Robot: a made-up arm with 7 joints. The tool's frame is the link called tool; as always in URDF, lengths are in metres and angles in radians. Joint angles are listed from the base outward.
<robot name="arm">
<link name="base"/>
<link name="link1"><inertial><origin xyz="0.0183 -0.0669 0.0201"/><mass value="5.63"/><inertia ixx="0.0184" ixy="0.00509" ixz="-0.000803" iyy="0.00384" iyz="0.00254" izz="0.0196"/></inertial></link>
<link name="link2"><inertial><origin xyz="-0.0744 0.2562 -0.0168"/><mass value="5.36"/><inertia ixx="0.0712" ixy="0.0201" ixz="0" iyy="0.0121" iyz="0" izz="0.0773"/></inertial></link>
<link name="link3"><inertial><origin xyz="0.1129 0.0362 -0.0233"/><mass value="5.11"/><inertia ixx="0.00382" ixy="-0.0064" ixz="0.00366" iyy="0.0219" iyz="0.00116" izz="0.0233"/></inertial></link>
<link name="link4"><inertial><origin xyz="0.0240 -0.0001 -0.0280"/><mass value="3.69"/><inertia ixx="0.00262" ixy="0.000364" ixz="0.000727" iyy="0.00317" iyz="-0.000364" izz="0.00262"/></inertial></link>
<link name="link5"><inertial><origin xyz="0.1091 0.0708 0.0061"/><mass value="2.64"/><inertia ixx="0.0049" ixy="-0.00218" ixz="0" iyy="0.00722" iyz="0" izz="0.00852"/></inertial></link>
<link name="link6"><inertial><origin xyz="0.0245 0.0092 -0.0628"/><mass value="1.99"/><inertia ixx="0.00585" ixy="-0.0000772" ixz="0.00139" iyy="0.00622" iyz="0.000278" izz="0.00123"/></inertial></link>
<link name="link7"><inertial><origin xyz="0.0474 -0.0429 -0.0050"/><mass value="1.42"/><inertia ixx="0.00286" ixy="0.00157" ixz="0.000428" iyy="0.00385" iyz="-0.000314" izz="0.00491"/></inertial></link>
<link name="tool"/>
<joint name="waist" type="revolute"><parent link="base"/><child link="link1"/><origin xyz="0 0 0.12" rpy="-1.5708 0 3.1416"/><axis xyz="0 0 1"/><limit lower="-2.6" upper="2.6"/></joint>
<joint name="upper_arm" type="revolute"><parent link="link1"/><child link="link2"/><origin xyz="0.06 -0.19 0.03" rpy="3.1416 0 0"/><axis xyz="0 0 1"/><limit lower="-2.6" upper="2.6"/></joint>
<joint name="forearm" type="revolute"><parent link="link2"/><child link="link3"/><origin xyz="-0.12 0.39 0" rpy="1.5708 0 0"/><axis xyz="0 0 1"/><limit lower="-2.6" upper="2.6"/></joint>
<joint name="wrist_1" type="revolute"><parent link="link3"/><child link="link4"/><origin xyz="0.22 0.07 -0.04" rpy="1.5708 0 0"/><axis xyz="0 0 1"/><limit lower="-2.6" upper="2.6"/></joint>
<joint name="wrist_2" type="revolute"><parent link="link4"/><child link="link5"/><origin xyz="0.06 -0.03 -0.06" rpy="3.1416 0 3.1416"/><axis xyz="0 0 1"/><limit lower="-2.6" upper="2.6"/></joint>
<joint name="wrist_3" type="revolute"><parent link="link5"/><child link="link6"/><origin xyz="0.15 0.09 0" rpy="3.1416 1.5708 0"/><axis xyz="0 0 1"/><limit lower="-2.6" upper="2.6"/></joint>
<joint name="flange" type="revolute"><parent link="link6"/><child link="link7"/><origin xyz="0.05 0.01 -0.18" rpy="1.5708 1.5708 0"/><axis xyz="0 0 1"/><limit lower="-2.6" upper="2.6"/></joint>
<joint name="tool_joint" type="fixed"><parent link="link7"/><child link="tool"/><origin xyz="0.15 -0.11 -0.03" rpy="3.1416 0 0"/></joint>
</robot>
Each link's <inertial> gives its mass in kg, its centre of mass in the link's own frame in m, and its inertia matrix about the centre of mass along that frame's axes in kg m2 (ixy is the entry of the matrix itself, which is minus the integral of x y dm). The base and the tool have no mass. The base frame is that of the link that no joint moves.
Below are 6 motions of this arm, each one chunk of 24 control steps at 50 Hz.
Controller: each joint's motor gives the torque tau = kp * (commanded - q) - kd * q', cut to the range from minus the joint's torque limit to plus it. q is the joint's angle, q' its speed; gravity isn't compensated. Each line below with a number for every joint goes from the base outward.
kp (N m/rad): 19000 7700 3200 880 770 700 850
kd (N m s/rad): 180 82 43 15 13 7.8 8.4
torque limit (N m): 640 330 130 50 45 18 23
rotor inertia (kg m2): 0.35 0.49 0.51 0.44 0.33 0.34 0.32
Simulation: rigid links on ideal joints. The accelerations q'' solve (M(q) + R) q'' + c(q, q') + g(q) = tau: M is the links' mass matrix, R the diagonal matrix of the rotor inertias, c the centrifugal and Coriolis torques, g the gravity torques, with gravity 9.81 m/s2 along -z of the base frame. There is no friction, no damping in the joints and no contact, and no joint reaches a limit. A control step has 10 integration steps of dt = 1/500 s. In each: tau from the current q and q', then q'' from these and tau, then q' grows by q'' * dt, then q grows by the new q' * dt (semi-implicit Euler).
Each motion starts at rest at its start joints. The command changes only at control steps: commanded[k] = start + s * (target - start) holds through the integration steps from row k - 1 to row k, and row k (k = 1, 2, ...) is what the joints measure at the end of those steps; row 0 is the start. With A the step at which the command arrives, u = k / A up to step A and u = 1 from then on. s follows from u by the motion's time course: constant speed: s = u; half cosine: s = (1 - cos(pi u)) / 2; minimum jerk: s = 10 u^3 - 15 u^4 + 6 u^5; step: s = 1 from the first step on.
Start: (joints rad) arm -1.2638 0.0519 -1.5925 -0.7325 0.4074 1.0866 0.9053
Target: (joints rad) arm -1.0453 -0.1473 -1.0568 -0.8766 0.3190 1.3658 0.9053
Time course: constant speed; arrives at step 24
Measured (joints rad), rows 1 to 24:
1: -1.2619 0.0550 -1.5863 -0.7349 0.4072 1.0898 0.9056
2: -1.2576 0.0553 -1.5723 -0.7409 0.4057 1.0993 0.9059
3: -1.2492 0.0487 -1.5520 -0.7490 0.4027 1.1138 0.9061
4: -1.2374 0.0360 -1.5259 -0.7573 0.3988 1.1298 0.9058
5: -1.2241 0.0205 -1.4959 -0.7643 0.3944 1.1446 0.9054
6: -1.2114 0.0058 -1.4658 -0.7697 0.3894 1.1572 0.9051
7: -1.2004 -0.0057 -1.4386 -0.7739 0.3838 1.1683 0.9051
8: -1.1917 -0.0136 -1.4157 -0.7776 0.3778 1.1789 0.9053
9: -1.1844 -0.0189 -1.3962 -0.7818 0.3721 1.1896 0.9057
10: -1.1776 -0.0233 -1.3780 -0.7869 0.3672 1.2007 0.9059
11: -1.1701 -0.0287 -1.3592 -0.7929 0.3633 1.2121 0.9059
12: -1.1615 -0.0361 -1.3383 -0.7997 0.3603 1.2237 0.9058
13: -1.1518 -0.0454 -1.3153 -0.8067 0.3578 1.2354 0.9056
14: -1.1414 -0.0558 -1.2909 -0.8135 0.3552 1.2473 0.9054
15: -1.1310 -0.0663 -1.2662 -0.8200 0.3522 1.2594 0.9053
16: -1.1211 -0.0760 -1.2422 -0.8259 0.3486 1.2714 0.9053
17: -1.1119 -0.0845 -1.2193 -0.8314 0.3444 1.2832 0.9053
18: -1.1033 -0.0921 -1.1974 -0.8368 0.3398 1.2948 0.9054
19: -1.0948 -0.0993 -1.1760 -0.8421 0.3350 1.3062 0.9055
20: -1.0862 -0.1067 -1.1545 -0.8476 0.3304 1.3175 0.9056
21: -1.0773 -0.1147 -1.1325 -0.8532 0.3261 1.3290 0.9056
22: -1.0680 -0.1233 -1.1099 -0.8591 0.3221 1.3406 0.9056
23: -1.0585 -0.1323 -1.0869 -0.8651 0.3185 1.3525 0.9055
24: -1.0489 -0.1414 -1.0638 -0.8713 0.3151 1.3643 0.9055

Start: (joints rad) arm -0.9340 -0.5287 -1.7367 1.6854 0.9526 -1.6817 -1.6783
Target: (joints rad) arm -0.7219 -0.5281 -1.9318 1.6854 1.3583 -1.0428 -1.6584
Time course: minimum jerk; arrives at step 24
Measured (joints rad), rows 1 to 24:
1: -0.9349 -0.5276 -1.7367 1.6837 0.9552 -1.6816 -1.6785
2: -0.9359 -0.5246 -1.7383 1.6798 0.9612 -1.6803 -1.6789
3: -0.9355 -0.5213 -1.7422 1.6756 0.9691 -1.6756 -1.6791
4: -0.9328 -0.5188 -1.7477 1.6726 0.9781 -1.6653 -1.6789
5: -0.9271 -0.5180 -1.7541 1.6715 0.9885 -1.6478 -1.6783
6: -0.9184 -0.5188 -1.7612 1.6724 1.0013 -1.6229 -1.6773
7: -0.9070 -0.5207 -1.7694 1.6745 1.0175 -1.5910 -1.6761
8: -0.8936 -0.5228 -1.7790 1.6768 1.0378 -1.5533 -1.6748
9: -0.8788 -0.5245 -1.7904 1.6785 1.0625 -1.5108 -1.6734
10: -0.8631 -0.5255 -1.8035 1.6790 1.0911 -1.4646 -1.6720
11: -0.8469 -0.5258 -1.8180 1.6783 1.1230 -1.4154 -1.6705
12: -0.8305 -0.5256 -1.8334 1.6767 1.1568 -1.3645 -1.6691
13: -0.8141 -0.5255 -1.8489 1.6747 1.1912 -1.3133 -1.6676
14: -0.7979 -0.5256 -1.8638 1.6728 1.2249 -1.2634 -1.6662
15: -0.7825 -0.5260 -1.8777 1.6713 1.2566 -1.2164 -1.6648
16: -0.7681 -0.5267 -1.8902 1.6704 1.2855 -1.1736 -1.6635
17: -0.7554 -0.5274 -1.9011 1.6702 1.3108 -1.1359 -1.6623
18: -0.7447 -0.5279 -1.9104 1.6703 1.3321 -1.1041 -1.6612
19: -0.7363 -0.5280 -1.9180 1.6706 1.3492 -1.0787 -1.6604
20: -0.7302 -0.5277 -1.9239 1.6710 1.3620 -1.0599 -1.6598
21: -0.7263 -0.5272 -1.9282 1.6711 1.3707 -1.0477 -1.6595
22: -0.7243 -0.5265 -1.9309 1.6712 1.3757 -1.0414 -1.6593
23: -0.7238 -0.5257 -1.9323 1.6713 1.3775 -1.0399 -1.6593
24: -0.7241 -0.5249 -1.9328 1.6714 1.3771 -1.0414 -1.6594

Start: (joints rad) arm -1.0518 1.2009 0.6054 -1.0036 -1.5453 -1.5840 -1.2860
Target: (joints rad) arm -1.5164 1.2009 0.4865 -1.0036 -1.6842 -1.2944 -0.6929
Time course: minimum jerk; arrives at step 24
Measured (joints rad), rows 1 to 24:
1: -1.0540 1.2019 0.6058 -1.0023 -1.5474 -1.5839 -1.2857
2: -1.0575 1.2051 0.6072 -0.9996 -1.5521 -1.5833 -1.2838
3: -1.0635 1.2073 0.6081 -0.9977 -1.5568 -1.5813 -1.2786
4: -1.0725 1.2074 0.6067 -0.9971 -1.5604 -1.5768 -1.2681
5: -1.0853 1.2058 0.6024 -0.9973 -1.5633 -1.5690 -1.2512
6: -1.1025 1.2035 0.5961 -0.9975 -1.5667 -1.5576 -1.2278
7: -1.1245 1.2017 0.5889 -0.9970 -1.5721 -1.5430 -1.1982
8: -1.1512 1.2011 0.5815 -0.9958 -1.5803 -1.5257 -1.1632
9: -1.1821 1.2018 0.5742 -0.9941 -1.5909 -1.5062 -1.1234
10: -1.2161 1.2034 0.5668 -0.9927 -1.6032 -1.4851 -1.0799
11: -1.2521 1.2053 0.5591 -0.9921 -1.6159 -1.4627 -1.0338
12: -1.2889 1.2069 0.5509 -0.9923 -1.6281 -1.4397 -0.9863
13: -1.3255 1.2079 0.5423 -0.9932 -1.6391 -1.4166 -0.9390
14: -1.3608 1.2084 0.5335 -0.9946 -1.6490 -1.3940 -0.8932
15: -1.3941 1.2087 0.5250 -0.9960 -1.6581 -1.3727 -0.8501
16: -1.4246 1.2090 0.5171 -0.9971 -1.6665 -1.3532 -0.8107
17: -1.4515 1.2094 0.5103 -0.9979 -1.6743 -1.3360 -0.7761
18: -1.4743 1.2098 0.5047 -0.9985 -1.6812 -1.3216 -0.7469
19: -1.4925 1.2102 0.5002 -0.9990 -1.6869 -1.3101 -0.7237
20: -1.5060 1.2103 0.4967 -0.9995 -1.6911 -1.3016 -0.7068
21: -1.5148 1.2099 0.4942 -0.9999 -1.6937 -1.2961 -0.6959
22: -1.5195 1.2091 0.4924 -1.0001 -1.6950 -1.2933 -0.6904
23: -1.5210 1.2077 0.4912 -0.9999 -1.6953 -1.2926 -0.6892
24: -1.5205 1.2059 0.4902 -0.9991 -1.6952 -1.2933 -0.6905

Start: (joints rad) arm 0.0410 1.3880 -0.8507 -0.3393 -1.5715 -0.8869 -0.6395
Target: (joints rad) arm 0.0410 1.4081 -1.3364 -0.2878 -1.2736 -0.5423 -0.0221
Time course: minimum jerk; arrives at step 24
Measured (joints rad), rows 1 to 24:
1: 0.0405 1.3906 -0.8514 -0.3394 -1.5707 -0.8868 -0.6395
2: 0.0386 1.3954 -0.8539 -0.3409 -1.5680 -0.8861 -0.6381
3: 0.0367 1.4003 -0.8592 -0.3443 -1.5629 -0.8839 -0.6328
4: 0.0356 1.4037 -0.8681 -0.3488 -1.5549 -0.8788 -0.6215
5: 0.0356 1.4047 -0.8812 -0.3524 -1.5440 -0.8699 -0.6033
6: 0.0363 1.4039 -0.8989 -0.3534 -1.5309 -0.8566 -0.5785
7: 0.0373 1.4023 -0.9213 -0.3509 -1.5166 -0.8392 -0.5477
8: 0.0382 1.4011 -0.9485 -0.3452 -1.5017 -0.8185 -0.5117
9: 0.0387 1.4011 -0.9801 -0.3375 -1.4860 -0.7951 -0.4708
10: 0.0386 1.4024 -1.0153 -0.3292 -1.4691 -0.7697 -0.4258
11: 0.0382 1.4048 -1.0531 -0.3218 -1.4501 -0.7430 -0.3780
12: 0.0377 1.4077 -1.0921 -0.3159 -1.4288 -0.7156 -0.3286
13: 0.0371 1.4107 -1.1310 -0.3118 -1.4054 -0.6881 -0.2793
14: 0.0368 1.4133 -1.1688 -0.3091 -1.3809 -0.6614 -0.2314
15: 0.0366 1.4154 -1.2044 -0.3073 -1.3566 -0.6361 -0.1864
16: 0.0366 1.4168 -1.2369 -0.3058 -1.3337 -0.6130 -0.1454
17: 0.0367 1.4178 -1.2656 -0.3040 -1.3136 -0.5926 -0.1094
18: 0.0368 1.4185 -1.2900 -0.3019 -1.2971 -0.5754 -0.0791
19: 0.0369 1.4192 -1.3098 -0.2994 -1.2844 -0.5616 -0.0551
20: 0.0369 1.4198 -1.3247 -0.2968 -1.2756 -0.5515 -0.0375
21: 0.0368 1.4203 -1.3348 -0.2945 -1.2702 -0.5449 -0.0261
22: 0.0368 1.4205 -1.3406 -0.2928 -1.2677 -0.5415 -0.0203
23: 0.0368 1.4205 -1.3428 -0.2917 -1.2672 -0.5406 -0.0188
24: 0.0369 1.4202 -1.3427 -0.2912 -1.2680 -0.5414 -0.0200

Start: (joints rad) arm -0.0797 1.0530 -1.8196 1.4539 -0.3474 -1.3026 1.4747
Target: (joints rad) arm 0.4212 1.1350 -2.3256 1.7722 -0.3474 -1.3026 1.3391
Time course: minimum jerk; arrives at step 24
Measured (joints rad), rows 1 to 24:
1: -0.0800 1.0558 -1.8206 1.4539 -0.3469 -1.3027 1.4747
2: -0.0799 1.0613 -1.8256 1.4542 -0.3461 -1.3023 1.4745
3: -0.0768 1.0679 -1.8353 1.4561 -0.3460 -1.3005 1.4737
4: -0.0688 1.0739 -1.8487 1.4610 -0.3473 -1.2981 1.4716
5: -0.0549 1.0781 -1.8650 1.4697 -0.3496 -1.2960 1.4677
6: -0.0350 1.0805 -1.8839 1.4825 -0.3522 -1.2953 1.4621
7: -0.0093 1.0816 -1.9058 1.4988 -0.3542 -1.2963 1.4549
8: 0.0211 1.0826 -1.9313 1.5175 -0.3550 -1.2983 1.4465
9: 0.0553 1.0846 -1.9609 1.5378 -0.3544 -1.3005 1.4374
10: 0.0920 1.0882 -1.9946 1.5594 -0.3526 -1.3021 1.4276
11: 0.1303 1.0935 -2.0316 1.5822 -0.3504 -1.3026 1.4173
12: 0.1692 1.1000 -2.0710 1.6061 -0.3490 -1.3024 1.4067
13: 0.2079 1.1071 -2.1110 1.6312 -0.3488 -1.3017 1.3960
14: 0.2456 1.1140 -2.1502 1.6569 -0.3502 -1.3012 1.3854
15: 0.2812 1.1202 -2.1871 1.6823 -0.3526 -1.3009 1.3753
16: 0.3140 1.1256 -2.2205 1.7063 -0.3553 -1.3009 1.3660
17: 0.3430 1.1300 -2.2499 1.7276 -0.3574 -1.3012 1.3579
18: 0.3676 1.1337 -2.2747 1.7453 -0.3582 -1.3014 1.3512
19: 0.3873 1.1366 -2.2948 1.7587 -0.3577 -1.3015 1.3460
20: 0.4019 1.1390 -2.3101 1.7680 -0.3562 -1.3016 1.3423
21: 0.4116 1.1408 -2.3207 1.7736 -0.3543 -1.3015 1.3400
22: 0.4169 1.1422 -2.3271 1.7764 -0.3528 -1.3014 1.3388
23: 0.4189 1.1432 -2.3301 1.7773 -0.3522 -1.3013 1.3386
24: 0.4189 1.1442 -2.3310 1.7772 -0.3526 -1.3011 1.3388

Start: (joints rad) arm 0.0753 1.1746 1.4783 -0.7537 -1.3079 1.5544 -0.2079
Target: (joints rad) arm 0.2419 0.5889 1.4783 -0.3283 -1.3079 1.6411 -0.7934
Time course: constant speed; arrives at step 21
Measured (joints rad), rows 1 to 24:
1: 0.0756 1.1693 1.4836 -0.7499 -1.3032 1.5566 -0.2207
2: 0.0793 1.1537 1.4923 -0.7403 -1.2928 1.5622 -0.2523
3: 0.0872 1.1271 1.4963 -0.7258 -1.2819 1.5694 -0.2930
4: 0.0978 1.0908 1.4938 -0.7071 -1.2760 1.5756 -0.3296
5: 0.1101 1.0509 1.4875 -0.6835 -1.2784 1.5794 -0.3570
6: 0.1220 1.0125 1.4809 -0.6553 -1.2883 1.5812 -0.3790
7: 0.1320 0.9789 1.4769 -0.6241 -1.3017 1.5826 -0.4018
8: 0.1400 0.9507 1.4761 -0.5933 -1.3137 1.5852 -0.4284
9: 0.1465 0.9264 1.4777 -0.5660 -1.3204 1.5894 -0.4581
10: 0.1523 0.9038 1.4804 -0.5443 -1.3202 1.5948 -0.4883
11: 0.1585 0.8806 1.4832 -0.5284 -1.3141 1.6004 -0.5172
12: 0.1655 0.8553 1.4850 -0.5163 -1.3046 1.6055 -0.5450
13: 0.1735 0.8275 1.4856 -0.5051 -1.2951 1.6098 -0.5724
14: 0.1823 0.7979 1.4850 -0.4918 -1.2883 1.6137 -0.6001
15: 0.1914 0.7674 1.4836 -0.4746 -1.2856 1.6173 -0.6283
16: 0.2003 0.7371 1.4821 -0.4533 -1.2872 1.6211 -0.6564
17: 0.2088 0.7077 1.4810 -0.4288 -1.2918 1.6249 -0.6842
18: 0.2169 0.6792 1.4804 -0.4030 -1.2974 1.6289 -0.7117
19: 0.2247 0.6515 1.4803 -0.3779 -1.3021 1.6330 -0.7392
20: 0.2324 0.6242 1.4805 -0.3547 -1.3047 1.6371 -0.7670
21: 0.2401 0.5969 1.4808 -0.3339 -1.3049 1.6413 -0.7950
22: 0.2483 0.5780 1.4753 -0.3197 -1.3070 1.6436 -0.8104
23: 0.2523 0.5697 1.4665 -0.3141 -1.3117 1.6429 -0.8067
24: 0.2515 0.5713 1.4631 -0.3140 -1.3160 1.6404 -0.7946

